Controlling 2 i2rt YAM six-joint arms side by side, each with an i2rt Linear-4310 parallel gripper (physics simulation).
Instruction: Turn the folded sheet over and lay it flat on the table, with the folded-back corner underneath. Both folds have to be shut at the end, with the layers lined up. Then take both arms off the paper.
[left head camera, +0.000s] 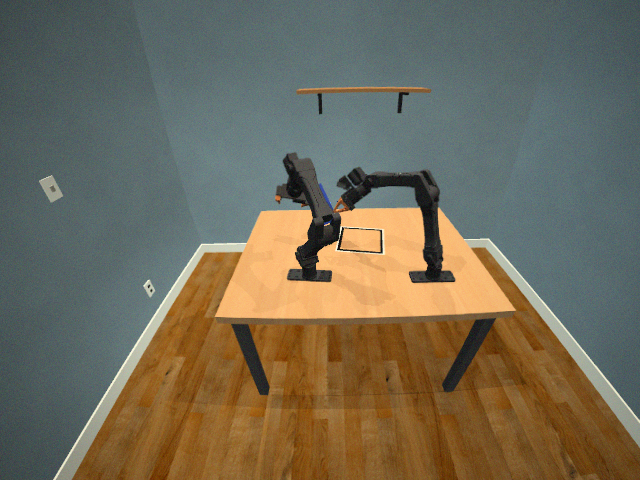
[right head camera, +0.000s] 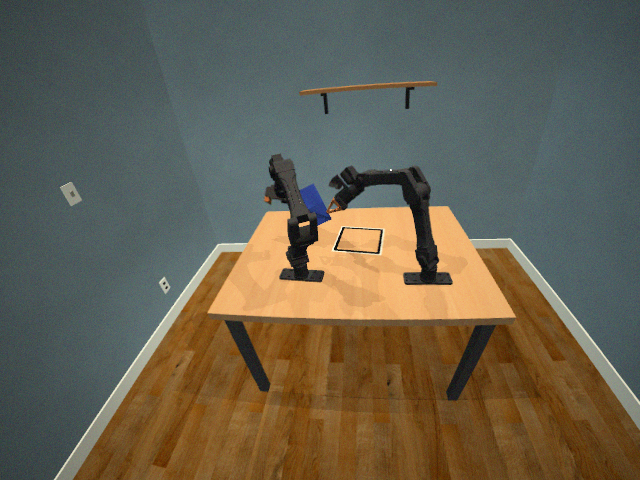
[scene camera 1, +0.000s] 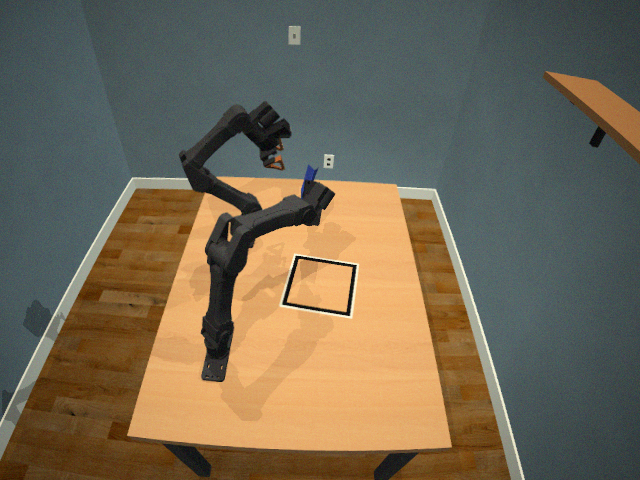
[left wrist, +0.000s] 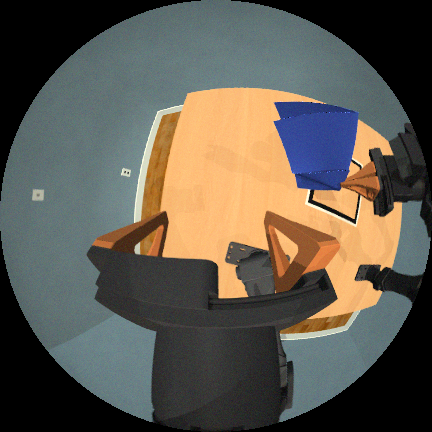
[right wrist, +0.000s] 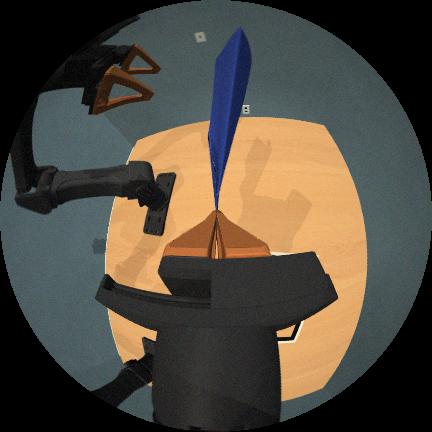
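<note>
The blue folded sheet (right head camera: 314, 201) (scene camera 1: 310, 174) (left wrist: 317, 145) (right wrist: 227, 100) hangs in the air above the table, well off its surface. My right gripper (right head camera: 329, 210) (left wrist: 339, 183) (right wrist: 216, 215) is shut on an edge of it near one corner. In the right wrist view the sheet stands nearly edge-on, and its layers look somewhat apart toward the far end. In the left head camera, the left arm hides most of it. My left gripper (left wrist: 215, 215) (right wrist: 155, 81) is open and empty, held high, apart from the sheet.
A square outline with a black and white border (left head camera: 360, 252) (right head camera: 358, 253) (scene camera 1: 316, 311) (left wrist: 332, 214) marks the wooden table (left head camera: 361, 304) (scene camera 1: 361, 403). A wall shelf (left head camera: 363, 90) (right head camera: 368, 87) is mounted behind the table. Both arm bases stand on the tabletop.
</note>
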